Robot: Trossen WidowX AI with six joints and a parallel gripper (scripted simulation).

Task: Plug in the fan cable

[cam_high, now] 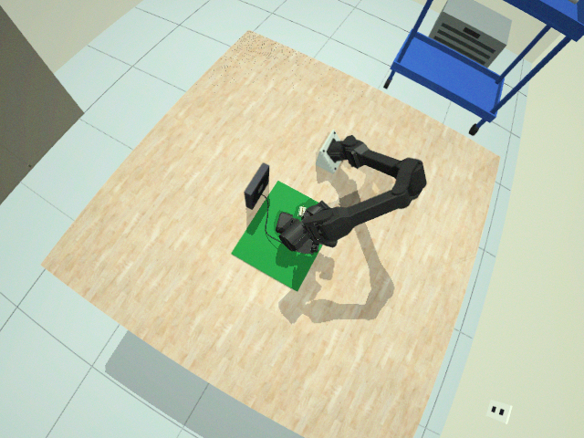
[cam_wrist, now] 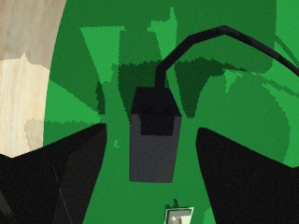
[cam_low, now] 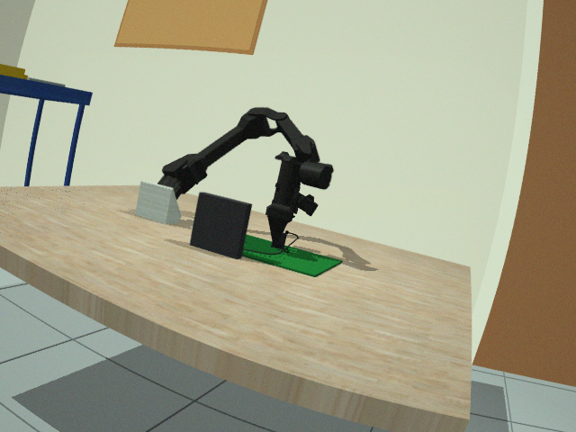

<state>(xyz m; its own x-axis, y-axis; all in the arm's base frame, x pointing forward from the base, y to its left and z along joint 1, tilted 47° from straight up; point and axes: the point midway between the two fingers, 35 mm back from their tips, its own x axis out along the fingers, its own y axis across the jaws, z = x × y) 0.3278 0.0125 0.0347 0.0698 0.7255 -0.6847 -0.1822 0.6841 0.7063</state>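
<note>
My gripper tip is 8 cm past the white four-pin header, 4 cm to the left of it and 2 cm above it. The rest, counted from my gripper tip: dark fan plug: 1 cm ahead, 1 cm above; then green board: 1 cm ahead, 6 cm to the right, 3 cm below; then black fan: 7 cm behind, 20 cm to the right, 4 cm above.
</note>
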